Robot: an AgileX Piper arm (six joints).
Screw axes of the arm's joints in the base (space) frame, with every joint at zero. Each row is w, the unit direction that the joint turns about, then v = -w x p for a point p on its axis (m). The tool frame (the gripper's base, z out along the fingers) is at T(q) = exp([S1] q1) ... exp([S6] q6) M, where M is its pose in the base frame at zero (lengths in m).
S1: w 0 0 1 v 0.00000 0.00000 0.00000
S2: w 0 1 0 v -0.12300 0.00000 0.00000
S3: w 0 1 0 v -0.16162 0.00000 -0.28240
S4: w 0.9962 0 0.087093 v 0.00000 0.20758 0.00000
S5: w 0 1 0 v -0.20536 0.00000 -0.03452
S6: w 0.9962 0 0.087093 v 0.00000 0.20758 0.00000
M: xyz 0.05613 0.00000 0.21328 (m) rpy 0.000 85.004 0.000 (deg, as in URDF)
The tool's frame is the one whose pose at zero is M.
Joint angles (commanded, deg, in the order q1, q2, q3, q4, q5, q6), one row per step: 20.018 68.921 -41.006 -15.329 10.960 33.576; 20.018 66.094 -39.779 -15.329 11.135 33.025; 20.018 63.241 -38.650 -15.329 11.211 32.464; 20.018 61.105 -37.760 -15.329 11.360 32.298; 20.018 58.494 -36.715 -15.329 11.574 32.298; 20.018 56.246 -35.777 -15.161 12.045 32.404; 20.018 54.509 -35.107 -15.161 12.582 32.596; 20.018 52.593 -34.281 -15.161 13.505 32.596; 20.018 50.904 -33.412 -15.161 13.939 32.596; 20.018 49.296 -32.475 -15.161 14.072 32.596
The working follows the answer.
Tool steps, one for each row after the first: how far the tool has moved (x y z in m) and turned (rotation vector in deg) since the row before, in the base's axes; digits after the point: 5 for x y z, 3 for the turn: -0.00966 -0.00360 0.00506 0.029 -1.483 0.255; -0.00953 -0.00351 0.00526 0.099 -1.690 0.272; -0.00730 -0.00273 0.00319 0.227 -1.081 0.045; -0.00888 -0.00333 0.00366 0.449 -1.283 -0.054; -0.00787 -0.00302 0.00214 0.502 -0.734 -0.215; -0.00605 -0.00244 0.00150 0.318 -0.479 -0.222; -0.00693 -0.00292 0.00045 0.014 -0.207 -0.234; -0.00603 -0.00238 -0.00012 0.113 -0.386 -0.111; -0.00566 -0.00212 -0.00055 0.179 -0.512 -0.034
Tool pose at each row, in the base's axes (x y z in m, rotation vector in deg; rounded; the steps above come from the unrounded poses): 0.23624 0.08120 0.27283 0.048 124.540 19.123; 0.22658 0.07761 0.27789 -0.458 123.084 19.201; 0.21705 0.07410 0.28315 -0.972 121.410 19.345; 0.20975 0.07137 0.28634 -1.066 120.303 19.532; 0.20087 0.06804 0.29000 -0.958 118.952 19.874; 0.19300 0.06503 0.29214 -0.560 118.125 20.209; 0.18695 0.06259 0.29364 -0.222 117.580 20.366; 0.18002 0.05967 0.29408 -0.010 117.358 20.220; 0.17399 0.05729 0.29397 0.105 116.950 20.243; 0.16834 0.05517 0.29341 0.158 116.409 20.371

